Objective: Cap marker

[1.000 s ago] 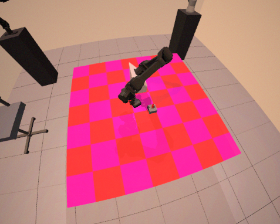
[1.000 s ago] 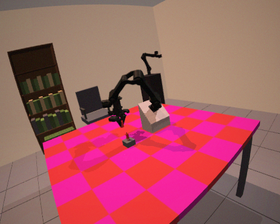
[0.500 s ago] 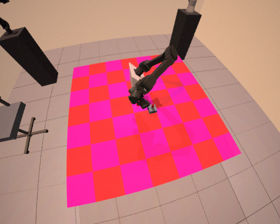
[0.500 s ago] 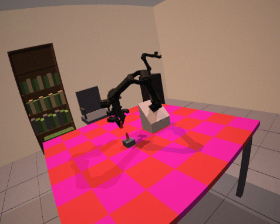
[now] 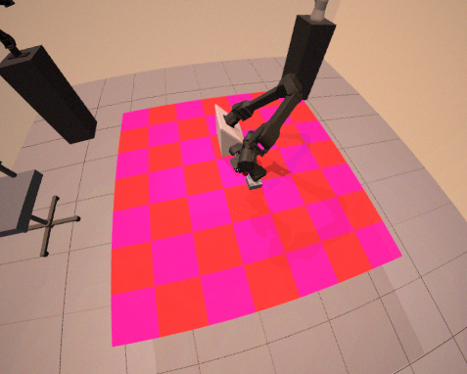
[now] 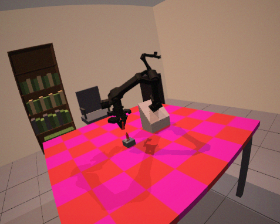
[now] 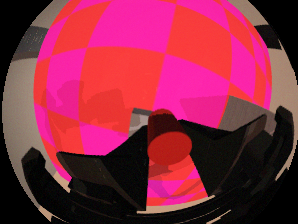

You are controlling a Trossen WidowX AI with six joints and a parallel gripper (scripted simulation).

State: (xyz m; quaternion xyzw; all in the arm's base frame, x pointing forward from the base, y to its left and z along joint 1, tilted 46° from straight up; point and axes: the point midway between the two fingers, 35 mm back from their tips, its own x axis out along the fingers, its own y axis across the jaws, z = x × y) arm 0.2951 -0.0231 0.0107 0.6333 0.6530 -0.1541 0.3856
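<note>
My gripper tip is now 50 mm to the right of the red marker, 40 mm above it and 10 mm short of it. Round my gripper tip: red cap (10 mm above); then grey holder block (90 mm below, 50 mm to the left, 10 mm ahead).
</note>
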